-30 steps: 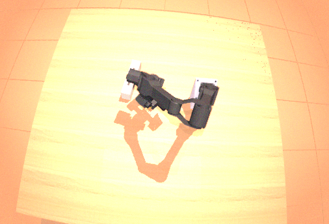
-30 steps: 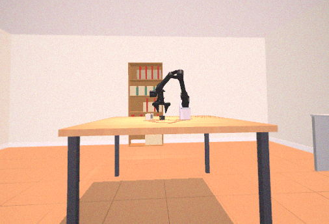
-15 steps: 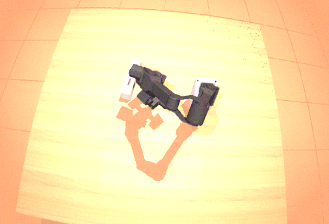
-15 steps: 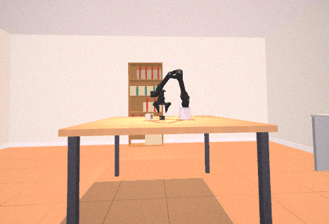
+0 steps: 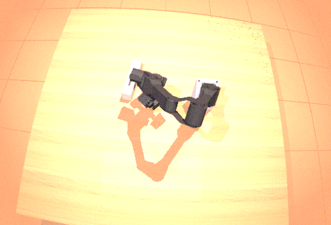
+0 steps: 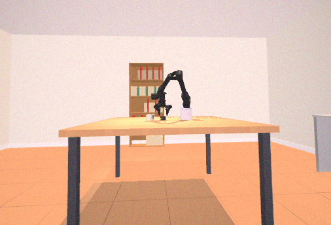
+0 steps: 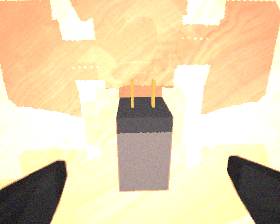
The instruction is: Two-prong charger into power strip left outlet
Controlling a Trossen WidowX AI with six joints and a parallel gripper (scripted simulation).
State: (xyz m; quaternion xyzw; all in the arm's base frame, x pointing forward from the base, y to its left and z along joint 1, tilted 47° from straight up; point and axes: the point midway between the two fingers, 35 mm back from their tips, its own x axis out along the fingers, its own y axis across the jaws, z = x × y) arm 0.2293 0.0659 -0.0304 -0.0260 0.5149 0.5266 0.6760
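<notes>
Right now the dark grey charger is 20 mm below my gripper tip, 10 mm to the left of it and 10 mm ahead of it.
</notes>
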